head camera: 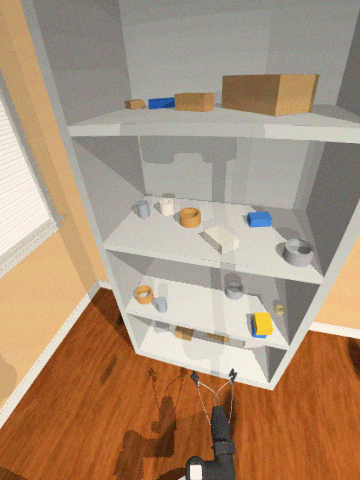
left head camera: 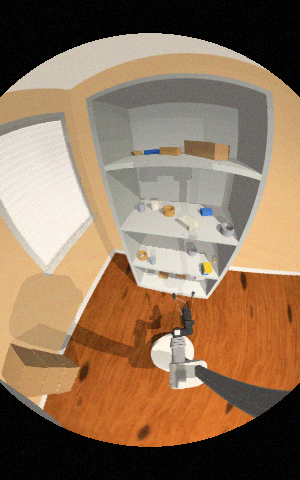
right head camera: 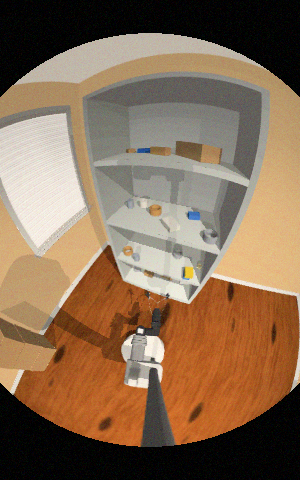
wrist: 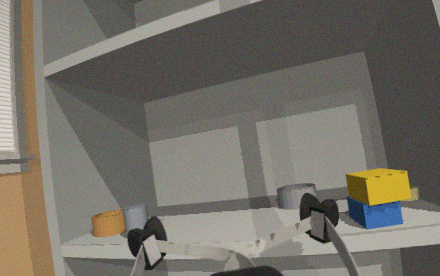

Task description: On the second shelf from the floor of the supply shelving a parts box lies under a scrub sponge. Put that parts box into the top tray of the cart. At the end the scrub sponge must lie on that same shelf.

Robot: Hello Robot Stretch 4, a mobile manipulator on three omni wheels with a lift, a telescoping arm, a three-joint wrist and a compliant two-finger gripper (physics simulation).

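Frame: origin at the robot's base, x ahead, y left, z up, level; centimetres.
Where they show: gripper, fingertip midpoint: [head camera: 213, 369] [left head camera: 182, 291] [right head camera: 157, 291] [wrist: 232, 222].
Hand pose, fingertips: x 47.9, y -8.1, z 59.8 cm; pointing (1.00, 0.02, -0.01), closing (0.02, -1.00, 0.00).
Observation:
Each offset is from my fingertips to the centre of the thing. Level surfaces: height alone.
A yellow scrub sponge @(dx +21.1, dy -25.6, dz -3.0 cm) [head camera: 262, 323] [left head camera: 207, 267] [right head camera: 188, 272] [wrist: 378, 186] lies on top of a blue parts box @(dx +21.8, dy -24.7, dz -7.2 cm) [head camera: 258, 335] [wrist: 376, 215], near the right front of the second shelf from the floor @(dz -9.2 cm) [head camera: 200, 301] [wrist: 200, 226]. The box's lower part shows under the sponge in the wrist view. My gripper [head camera: 214, 376] [left head camera: 183, 295] [right head camera: 158, 296] [wrist: 232, 222] is open and empty. It is in front of the shelving, to the left of the sponge and box, with its fingers spread. The cart does not show in these views.
On the same shelf stand an orange ring @(dx +44.2, dy +33.2, dz -6.7 cm) [head camera: 144, 295] [wrist: 108, 223], a blue-grey cup @(dx +36.4, dy +22.9, dz -5.7 cm) [head camera: 161, 304] [wrist: 135, 218], a grey bowl @(dx +45.4, dy -17.1, dz -6.8 cm) [head camera: 234, 290] [wrist: 297, 195] and a small yellowish item @(dx +31.6, dy -38.4, dz -8.0 cm) [head camera: 280, 310] behind the sponge. The shelf above [wrist: 150, 33] overhangs. A cardboard box [left head camera: 40, 372] stands left.

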